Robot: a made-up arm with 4 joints.
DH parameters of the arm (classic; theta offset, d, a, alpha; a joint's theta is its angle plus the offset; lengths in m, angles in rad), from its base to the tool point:
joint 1: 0 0.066 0.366 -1.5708
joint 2: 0 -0.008 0.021 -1.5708
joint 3: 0 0.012 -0.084 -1.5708
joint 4: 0 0.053 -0.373 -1.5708
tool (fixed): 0 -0.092 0 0
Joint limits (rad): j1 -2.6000..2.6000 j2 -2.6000..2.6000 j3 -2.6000..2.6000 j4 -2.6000..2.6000
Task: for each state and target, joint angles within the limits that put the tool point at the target. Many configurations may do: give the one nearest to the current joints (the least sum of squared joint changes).
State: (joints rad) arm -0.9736 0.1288 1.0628 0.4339
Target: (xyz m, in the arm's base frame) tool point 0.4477 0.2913 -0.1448
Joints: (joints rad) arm -0.2854 -0.0847 1.5607 0.2950
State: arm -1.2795 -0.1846 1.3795 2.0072
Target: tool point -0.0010 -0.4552 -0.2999
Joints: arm -1.4408 -0.2872 1.3558 1.6621
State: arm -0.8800 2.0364 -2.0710 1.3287
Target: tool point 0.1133 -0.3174 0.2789
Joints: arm -0.0009 2.4555 -1.5267 0.7088
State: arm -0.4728 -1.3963 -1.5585 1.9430
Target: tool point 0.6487 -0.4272 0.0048
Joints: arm -0.4338 -1.1711 -1.7981 1.2298
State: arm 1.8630 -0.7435 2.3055 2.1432
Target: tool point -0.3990 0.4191 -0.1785
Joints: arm 2.5434 -1.1300 2.2378 2.1096
